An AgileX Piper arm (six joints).
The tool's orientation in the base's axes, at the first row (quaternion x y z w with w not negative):
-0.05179 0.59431 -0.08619 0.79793
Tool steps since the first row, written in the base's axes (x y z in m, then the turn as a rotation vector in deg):
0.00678 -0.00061 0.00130 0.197 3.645 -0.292
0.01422 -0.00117 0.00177 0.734 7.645 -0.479
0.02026 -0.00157 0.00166 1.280 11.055 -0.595
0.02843 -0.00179 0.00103 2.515 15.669 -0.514
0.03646 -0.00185 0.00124 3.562 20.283 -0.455
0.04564 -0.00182 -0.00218 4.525 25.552 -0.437
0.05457 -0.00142 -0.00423 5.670 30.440 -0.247
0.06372 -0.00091 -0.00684 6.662 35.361 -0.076
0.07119 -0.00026 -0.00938 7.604 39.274 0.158
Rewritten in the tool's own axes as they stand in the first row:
0.00079 -0.00032 0.00688 -0.396 3.640 0.032
0.00253 -0.00039 0.01415 -0.868 7.635 0.413
0.00440 -0.00031 0.01991 -1.285 11.039 0.835
0.00731 0.00022 0.02755 -1.936 15.638 1.949
0.00937 0.00073 0.03530 -2.618 20.228 2.877
0.01513 0.00209 0.04310 -3.416 25.460 3.700
0.01947 0.00354 0.05105 -4.248 30.301 4.754
0.02437 0.00522 0.05905 -5.112 35.166 5.656
0.02871 0.00689 0.06546 -5.849 39.028 6.548

